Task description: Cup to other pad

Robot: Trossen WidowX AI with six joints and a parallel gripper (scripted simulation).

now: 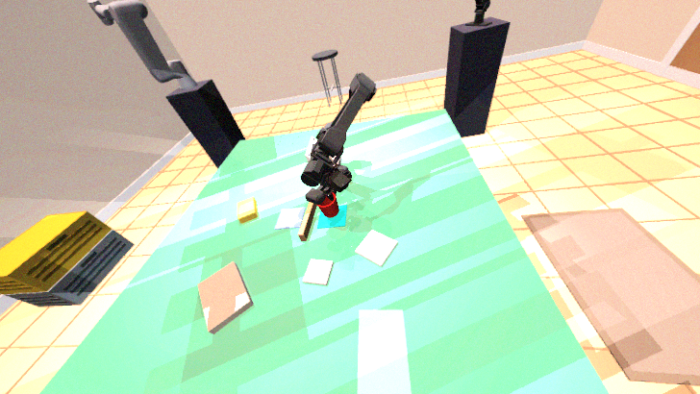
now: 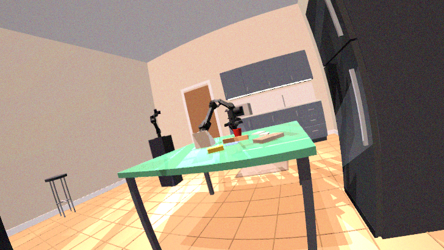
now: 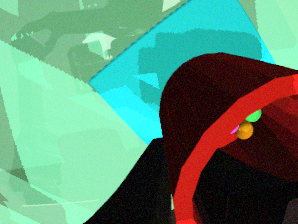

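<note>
The cyan pad is 2 cm ahead of my gripper tip, 2 cm to the right of it and 7 cm below it. The rest, counted from my gripper tip: red cup (2 cm ahead, 2 cm to the right); then pale lilac pad (19 cm to the right, 7 cm below); then long wooden bar (1 cm ahead, 10 cm to the right, 5 cm below).
</note>
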